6 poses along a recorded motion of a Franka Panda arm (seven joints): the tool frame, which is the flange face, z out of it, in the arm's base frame.
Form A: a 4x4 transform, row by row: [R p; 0 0 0 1], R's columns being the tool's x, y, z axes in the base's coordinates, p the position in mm. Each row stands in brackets.
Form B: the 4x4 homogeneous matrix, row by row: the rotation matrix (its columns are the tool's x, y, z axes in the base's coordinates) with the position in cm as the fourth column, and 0 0 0 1 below. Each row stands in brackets. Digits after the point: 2 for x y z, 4 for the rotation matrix.
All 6 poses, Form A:
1: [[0.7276 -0.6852 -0.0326 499.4], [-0.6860 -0.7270 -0.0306 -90.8], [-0.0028 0.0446 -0.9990 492.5], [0 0 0 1]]
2: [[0.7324 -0.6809 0.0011 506.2], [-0.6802 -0.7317 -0.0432 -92.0], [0.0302 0.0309 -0.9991 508.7], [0 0 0 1]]
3: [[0.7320 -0.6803 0.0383 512.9], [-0.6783 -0.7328 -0.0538 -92.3], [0.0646 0.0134 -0.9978 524.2], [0 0 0 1]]
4: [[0.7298 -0.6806 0.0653 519.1], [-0.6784 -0.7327 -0.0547 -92.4], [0.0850 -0.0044 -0.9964 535.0], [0 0 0 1]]
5: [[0.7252 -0.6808 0.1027 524.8], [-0.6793 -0.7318 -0.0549 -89.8], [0.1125 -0.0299 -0.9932 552.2], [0 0 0 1]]
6: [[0.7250 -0.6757 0.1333 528.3], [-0.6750 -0.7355 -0.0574 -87.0], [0.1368 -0.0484 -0.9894 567.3], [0 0 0 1]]
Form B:
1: [[0.7276 -0.6852 -0.0326 49.94], [-0.6860 -0.7270 -0.0306 -9.08], [-0.0028 0.0446 -0.9990 49.25], [0 0 0 1]]
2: [[0.7324 -0.6809 0.0011 50.62], [-0.6802 -0.7317 -0.0432 -9.20], [0.0302 0.0309 -0.9991 50.87], [0 0 0 1]]
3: [[0.7320 -0.6803 0.0383 51.29], [-0.6783 -0.7328 -0.0538 -9.23], [0.0646 0.0134 -0.9978 52.42], [0 0 0 1]]
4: [[0.7298 -0.6806 0.0653 51.91], [-0.6784 -0.7327 -0.0547 -9.24], [0.0850 -0.0044 -0.9964 53.50], [0 0 0 1]]
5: [[0.7252 -0.6808 0.1027 52.48], [-0.6793 -0.7318 -0.0549 -8.98], [0.1125 -0.0299 -0.9932 55.22], [0 0 0 1]]
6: [[0.7250 -0.6757 0.1333 52.83], [-0.6750 -0.7355 -0.0574 -8.70], [0.1368 -0.0484 -0.9894 56.73], [0 0 0 1]]
